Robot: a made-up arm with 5 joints. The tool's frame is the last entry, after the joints.
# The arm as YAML. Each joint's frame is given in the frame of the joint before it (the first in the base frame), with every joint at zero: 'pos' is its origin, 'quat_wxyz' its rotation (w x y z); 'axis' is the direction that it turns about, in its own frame. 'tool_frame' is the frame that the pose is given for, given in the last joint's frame.
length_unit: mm
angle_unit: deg
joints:
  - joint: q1
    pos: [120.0, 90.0, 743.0]
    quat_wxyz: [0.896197, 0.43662, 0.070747, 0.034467]
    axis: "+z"
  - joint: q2
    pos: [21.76, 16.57, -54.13]
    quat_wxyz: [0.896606, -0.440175, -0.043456, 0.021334]
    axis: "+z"
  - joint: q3
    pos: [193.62, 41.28, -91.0]
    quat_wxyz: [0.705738, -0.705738, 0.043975, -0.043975]
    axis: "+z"
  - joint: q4
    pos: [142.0, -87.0, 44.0]
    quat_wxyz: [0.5, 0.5, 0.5, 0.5]
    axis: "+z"
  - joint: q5
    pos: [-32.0, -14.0, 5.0]
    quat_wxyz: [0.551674, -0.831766, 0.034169, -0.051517]
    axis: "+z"
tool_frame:
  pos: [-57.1, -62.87, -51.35]
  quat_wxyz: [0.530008, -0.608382, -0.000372, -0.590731]
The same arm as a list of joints. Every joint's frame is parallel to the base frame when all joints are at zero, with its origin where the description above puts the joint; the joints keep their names.
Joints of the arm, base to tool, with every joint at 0 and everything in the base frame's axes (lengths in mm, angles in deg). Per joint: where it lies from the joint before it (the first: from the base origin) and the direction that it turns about. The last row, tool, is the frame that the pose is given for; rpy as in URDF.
q1: axis 0.156904 -0.777719 0.608715 origin 120 90 743
q2: axis +z origin 13 55 -22
q3: axis +y origin 187 65 -91
q4: axis +x origin 142 44 87
q5: axis -0.386003 0.914207 -0.123401 origin 5 -14 32
tool: origin 75 -16 63 rpy -143.95 22.86 70.12

